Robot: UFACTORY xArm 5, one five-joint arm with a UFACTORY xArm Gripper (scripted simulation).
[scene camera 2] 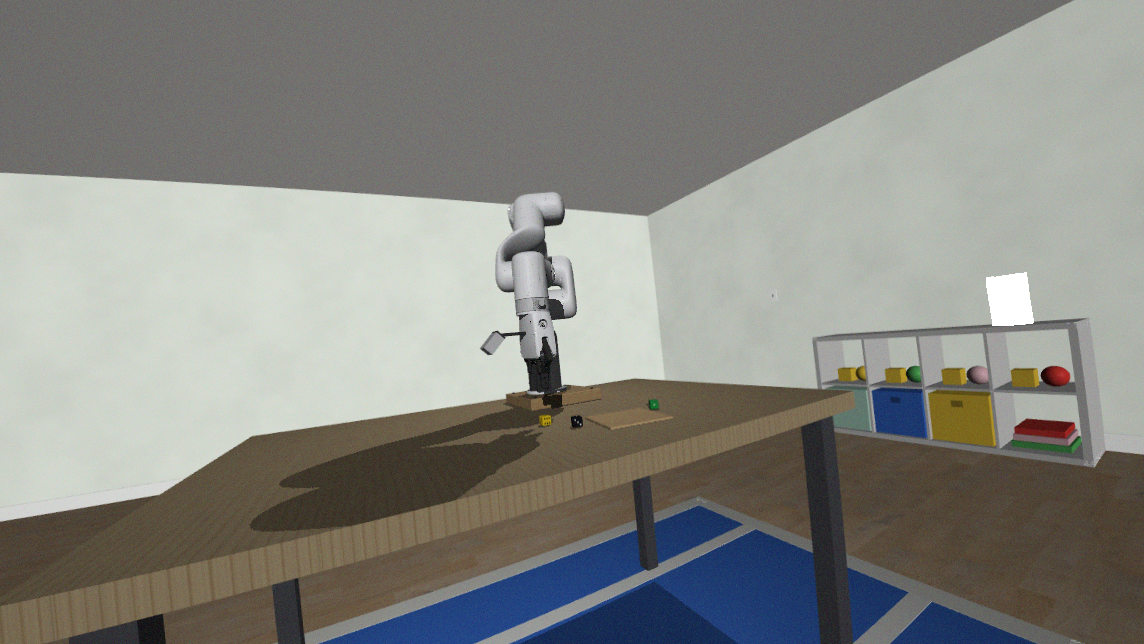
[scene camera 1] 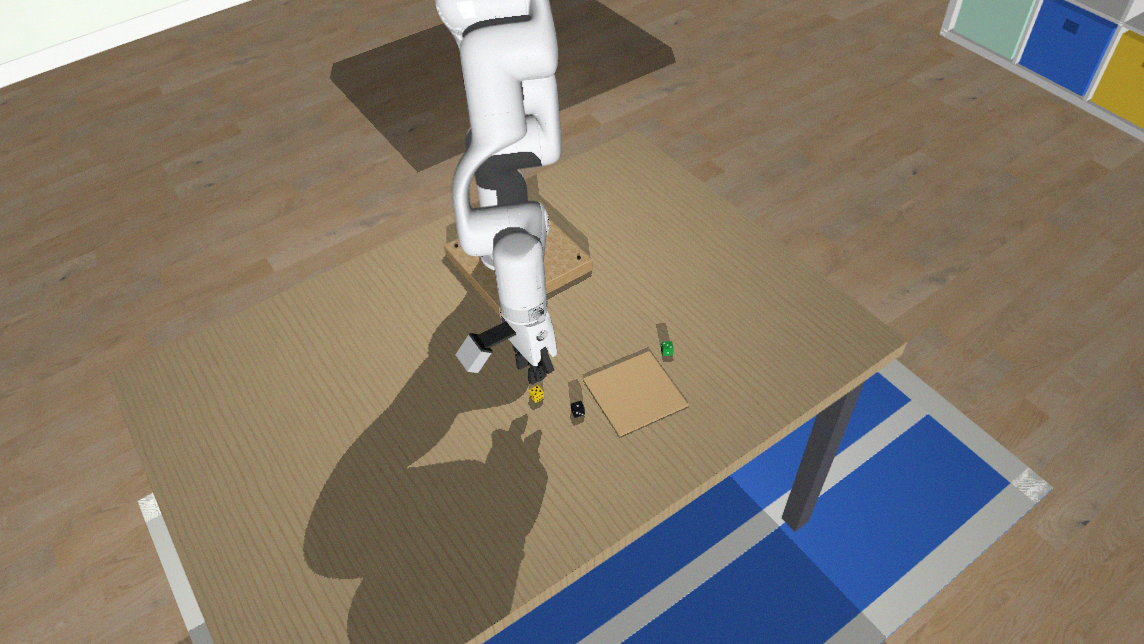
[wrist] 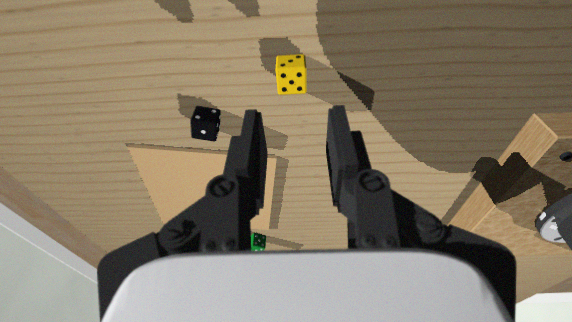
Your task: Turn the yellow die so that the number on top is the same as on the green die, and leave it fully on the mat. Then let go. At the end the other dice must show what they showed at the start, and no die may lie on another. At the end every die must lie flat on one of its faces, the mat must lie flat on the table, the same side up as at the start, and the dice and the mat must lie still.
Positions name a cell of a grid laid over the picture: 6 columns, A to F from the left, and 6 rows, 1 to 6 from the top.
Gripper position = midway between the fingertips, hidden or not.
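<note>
My gripper (scene camera 1: C4) (scene camera 2: C4) (wrist: D3) is visible. The tan mat (scene camera 1: D4) (scene camera 2: D4) (wrist: B4) is visible as well. I also see a black die (wrist: C3) and a yellow die (wrist: D2).
</note>
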